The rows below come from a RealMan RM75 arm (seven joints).
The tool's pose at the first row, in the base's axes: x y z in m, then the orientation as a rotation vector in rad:
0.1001 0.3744 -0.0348 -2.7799 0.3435 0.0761
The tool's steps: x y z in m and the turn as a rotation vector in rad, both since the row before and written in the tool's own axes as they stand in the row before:
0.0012 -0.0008 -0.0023 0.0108 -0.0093 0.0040
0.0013 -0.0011 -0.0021 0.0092 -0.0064 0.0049
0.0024 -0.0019 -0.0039 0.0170 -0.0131 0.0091
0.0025 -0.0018 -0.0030 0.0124 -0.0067 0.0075
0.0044 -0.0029 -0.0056 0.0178 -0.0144 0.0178
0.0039 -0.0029 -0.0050 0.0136 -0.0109 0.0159
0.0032 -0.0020 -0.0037 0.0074 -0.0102 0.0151
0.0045 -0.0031 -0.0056 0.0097 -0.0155 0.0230
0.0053 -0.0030 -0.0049 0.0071 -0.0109 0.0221
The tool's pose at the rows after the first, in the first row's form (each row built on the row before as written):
0.1015 0.3741 -0.0325 -2.7674 0.3461 0.0879
0.1031 0.3741 -0.0303 -2.7567 0.3508 0.0961
0.1060 0.3739 -0.0263 -2.7366 0.3591 0.1129
0.1090 0.3738 -0.0232 -2.7222 0.3670 0.1214
0.1142 0.3732 -0.0176 -2.6996 0.3864 0.1419
0.1190 0.3727 -0.0125 -2.6818 0.4042 0.1579
0.1228 0.3720 -0.0089 -2.6701 0.4212 0.1741
0.1284 0.3711 -0.0035 -2.6535 0.4469 0.1990
0.1347 0.3700 0.0010 -2.6403 0.4727 0.2182

